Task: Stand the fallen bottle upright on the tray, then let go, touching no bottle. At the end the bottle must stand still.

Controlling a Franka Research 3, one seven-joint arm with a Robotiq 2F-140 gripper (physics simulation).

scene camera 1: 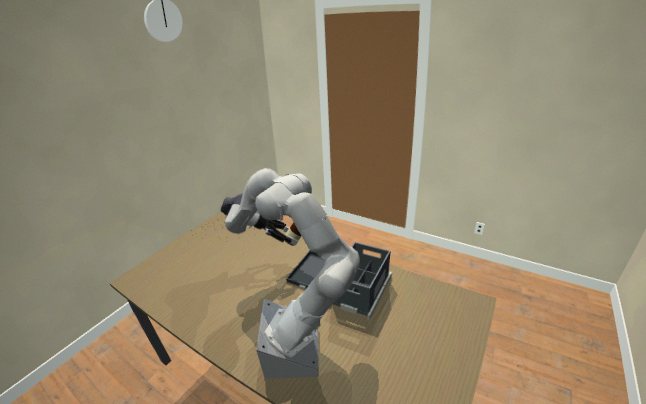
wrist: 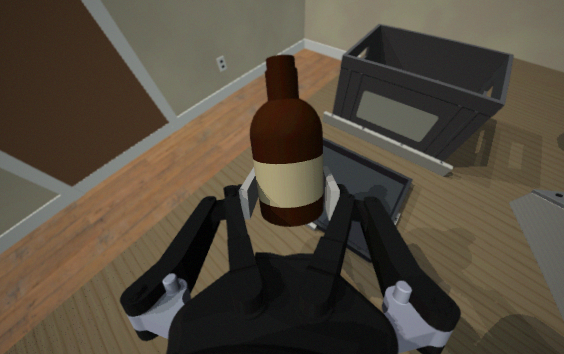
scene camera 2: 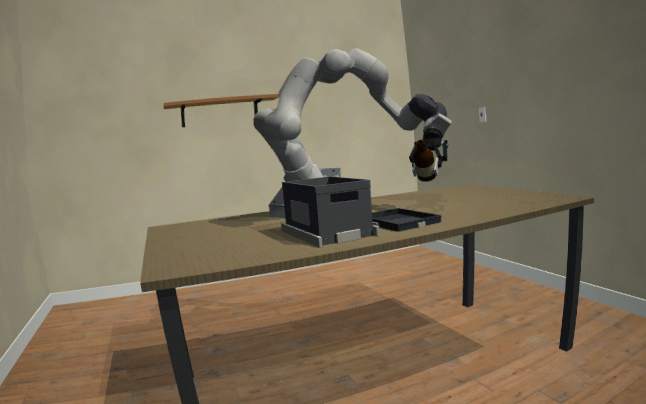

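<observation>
A brown bottle with a cream label [scene camera 1: 292, 234] [scene camera 2: 424, 162] [wrist: 288, 145] is held in the air, tilted, its neck pointing up and toward the camera in the second scene view. My gripper [scene camera 1: 290, 235] [scene camera 2: 425, 170] [wrist: 290, 177] is shut on the lower part of the bottle, one pad on each side of the label. The arm hides part of the bottle in the first scene view. The low dark tray [scene camera 1: 307, 265] [scene camera 2: 400, 219] [wrist: 350, 162] lies on the table, below the bottle and apart from it.
A tall dark crate with dividers [scene camera 1: 352, 301] [scene camera 2: 345, 212] [wrist: 450, 120] stands beside the tray. A pale rail [scene camera 2: 300, 235] [wrist: 387, 143] runs along its base. My arm's grey mount [scene camera 1: 287, 367] [wrist: 545, 240] is on the table [scene camera 1: 430, 340] [scene camera 2: 215, 250].
</observation>
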